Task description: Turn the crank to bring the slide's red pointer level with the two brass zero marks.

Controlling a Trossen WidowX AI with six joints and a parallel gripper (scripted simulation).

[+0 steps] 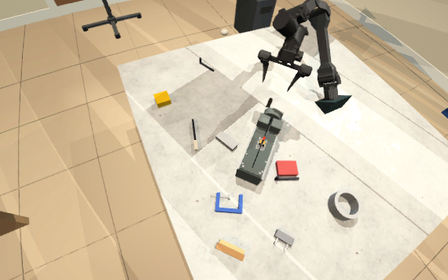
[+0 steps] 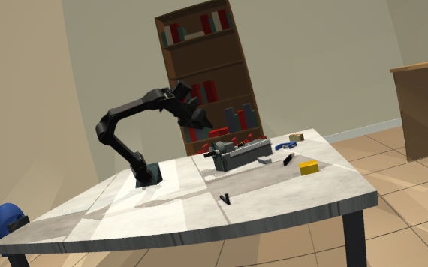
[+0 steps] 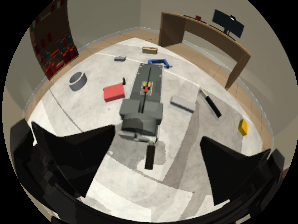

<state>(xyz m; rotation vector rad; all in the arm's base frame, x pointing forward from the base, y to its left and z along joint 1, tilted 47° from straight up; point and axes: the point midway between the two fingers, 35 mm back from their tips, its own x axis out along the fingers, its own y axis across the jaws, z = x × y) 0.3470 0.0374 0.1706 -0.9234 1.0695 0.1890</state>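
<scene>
Right now my gripper tip is 2 cm past the crank handle, 1 cm to the left of it and 11 cm above it. Round my gripper tip: grey block: 20 cm ahead, 2 cm to the left, 19 cm below; then red pointer: 10 cm ahead, 11 cm to the left, 12 cm below; then red block: 7 cm ahead, 23 cm to the left, 19 cm below.
</scene>
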